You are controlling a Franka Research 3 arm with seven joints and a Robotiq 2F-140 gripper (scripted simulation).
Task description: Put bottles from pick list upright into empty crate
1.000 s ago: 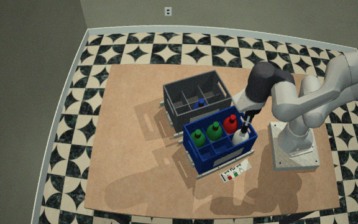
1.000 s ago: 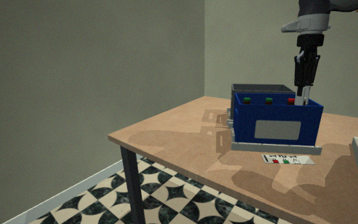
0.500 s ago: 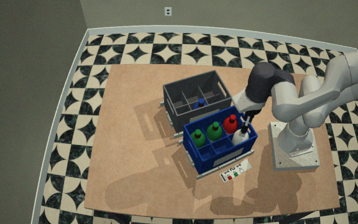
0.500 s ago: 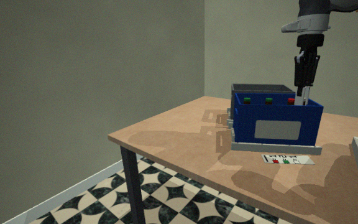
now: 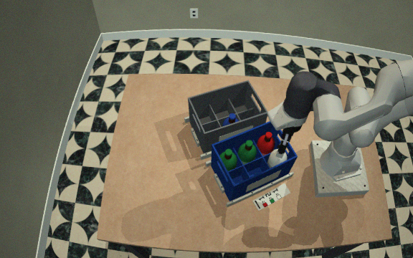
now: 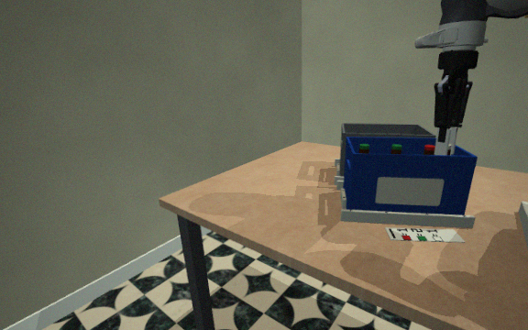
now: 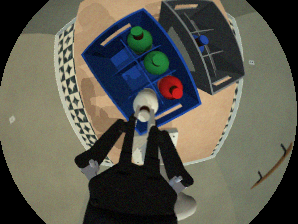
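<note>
Right now the white bottle is 8 cm below my hand. Also, from my hand: blue crate: 10 cm ahead, 12 cm below; pick list: 1 cm ahead, 11 cm to the left, 20 cm below; red bottle: 4 cm ahead, 8 cm to the right, 11 cm below.
</note>
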